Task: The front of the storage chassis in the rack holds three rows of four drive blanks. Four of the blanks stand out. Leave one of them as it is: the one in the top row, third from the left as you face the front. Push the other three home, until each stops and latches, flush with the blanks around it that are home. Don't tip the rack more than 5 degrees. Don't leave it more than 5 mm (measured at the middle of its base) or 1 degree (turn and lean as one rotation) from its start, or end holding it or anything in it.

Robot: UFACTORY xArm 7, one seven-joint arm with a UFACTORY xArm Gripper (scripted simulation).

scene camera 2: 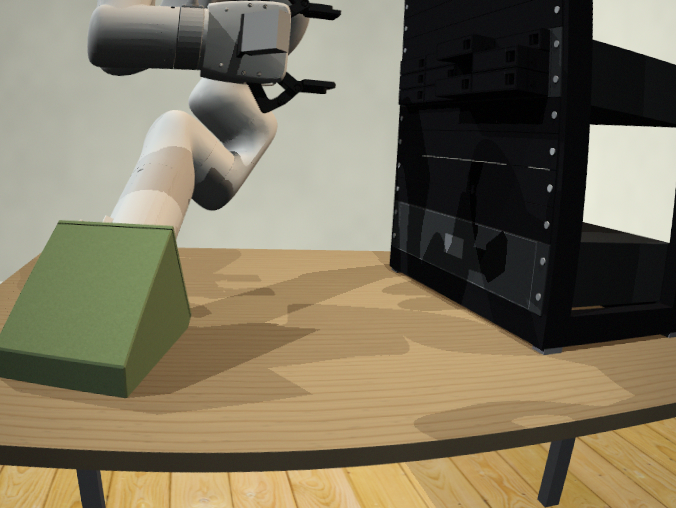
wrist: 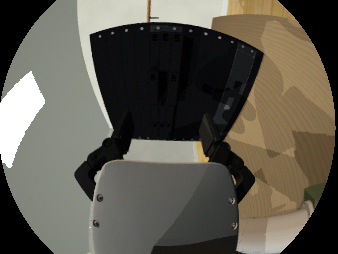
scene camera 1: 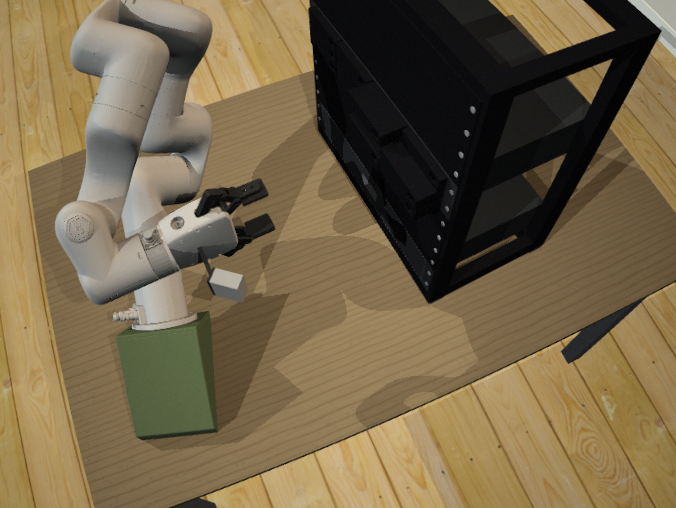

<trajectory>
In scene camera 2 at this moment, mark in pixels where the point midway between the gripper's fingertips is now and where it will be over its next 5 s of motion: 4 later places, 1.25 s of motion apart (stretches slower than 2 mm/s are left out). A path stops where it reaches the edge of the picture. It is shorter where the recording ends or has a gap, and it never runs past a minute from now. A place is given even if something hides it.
The gripper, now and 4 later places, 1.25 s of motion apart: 335,50; 401,64; 429,70; 447,85; 459,87
</trajectory>
